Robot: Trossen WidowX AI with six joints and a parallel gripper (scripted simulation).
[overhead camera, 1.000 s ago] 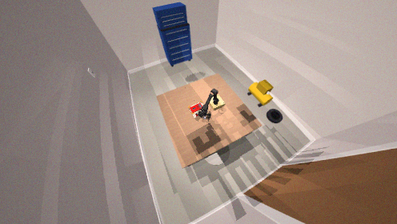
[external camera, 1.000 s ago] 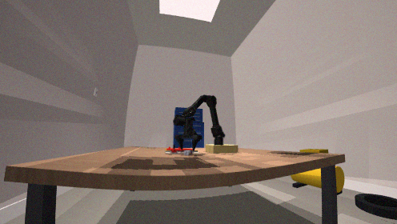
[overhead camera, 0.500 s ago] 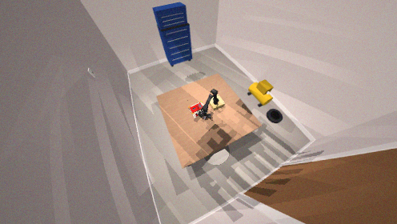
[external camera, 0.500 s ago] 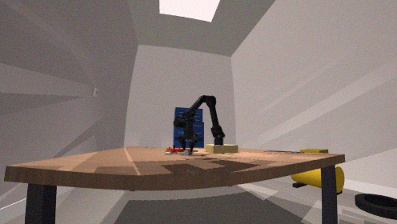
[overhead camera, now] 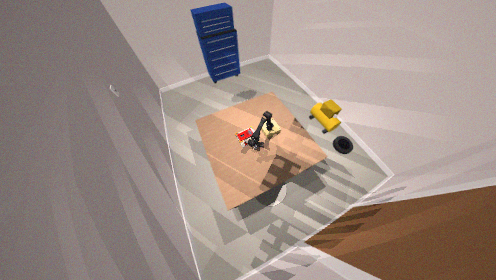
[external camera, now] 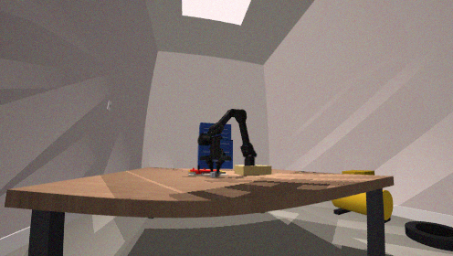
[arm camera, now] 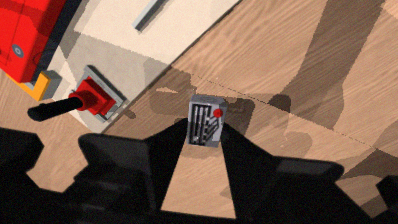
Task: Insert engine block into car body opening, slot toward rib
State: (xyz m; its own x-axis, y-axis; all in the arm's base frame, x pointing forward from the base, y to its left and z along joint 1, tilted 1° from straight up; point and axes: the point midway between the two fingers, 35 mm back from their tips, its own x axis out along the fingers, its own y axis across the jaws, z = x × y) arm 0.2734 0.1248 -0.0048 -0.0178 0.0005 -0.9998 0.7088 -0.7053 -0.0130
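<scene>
My gripper tip is 3 cm short of the grey base plate, 20 cm to the left of it and 1 cm above it. The rest, counted from my gripper tip: grey engine block 1 cm below.
</scene>
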